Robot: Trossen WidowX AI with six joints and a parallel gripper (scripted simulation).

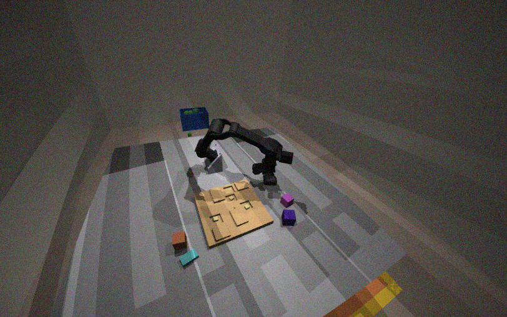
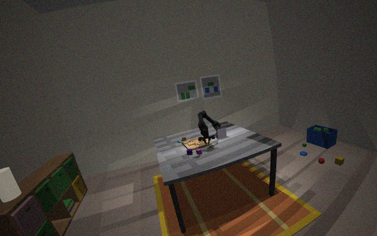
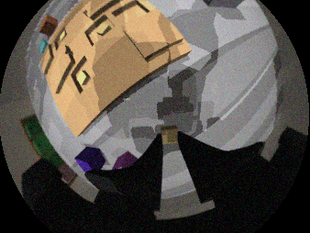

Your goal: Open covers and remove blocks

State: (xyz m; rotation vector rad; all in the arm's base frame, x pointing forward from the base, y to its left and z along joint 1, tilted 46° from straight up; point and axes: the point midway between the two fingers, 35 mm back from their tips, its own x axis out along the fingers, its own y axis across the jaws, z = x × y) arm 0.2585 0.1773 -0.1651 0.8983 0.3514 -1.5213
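My gripper tip is 80 mm short of the tan puzzle board, 210 mm to the left of it and 30 mm above it. From my gripper tip the other things lie so: magenta block (120 mm ahead, 60 mm to the left, 30 mm below); orange block (190 mm ahead, 460 mm to the right, 20 mm below); purple block (220 mm ahead, 20 mm to the left, 20 mm below).
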